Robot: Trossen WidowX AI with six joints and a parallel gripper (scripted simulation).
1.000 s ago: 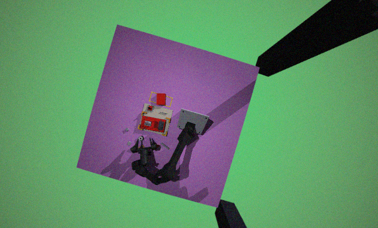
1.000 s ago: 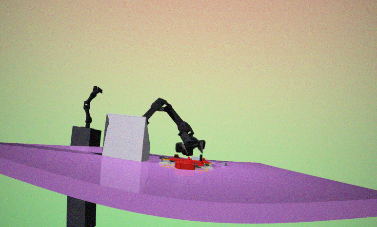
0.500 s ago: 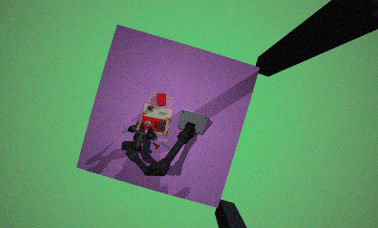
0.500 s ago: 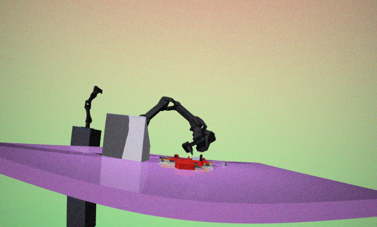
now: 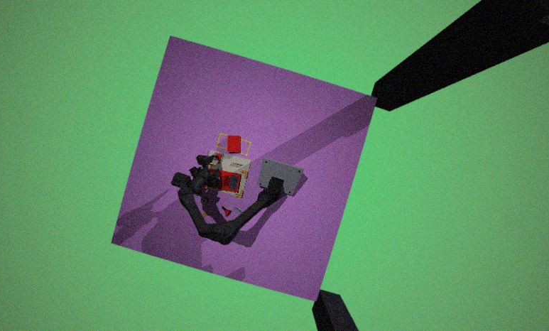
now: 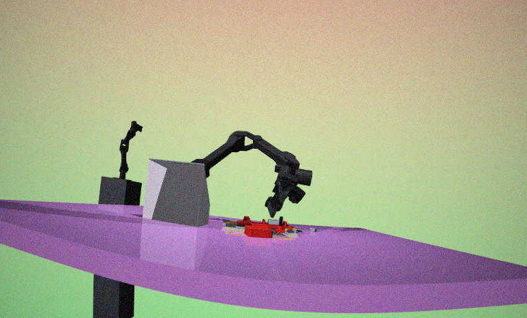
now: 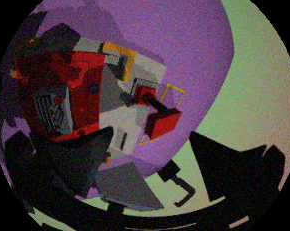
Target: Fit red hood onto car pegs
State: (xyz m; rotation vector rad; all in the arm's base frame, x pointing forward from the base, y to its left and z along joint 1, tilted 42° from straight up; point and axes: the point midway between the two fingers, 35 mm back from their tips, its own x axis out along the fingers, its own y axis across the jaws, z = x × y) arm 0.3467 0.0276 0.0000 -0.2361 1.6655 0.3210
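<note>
Now: gripper tip 5 cm past the red hood, 13 cm to the left of it and 6 cm above it.
</note>
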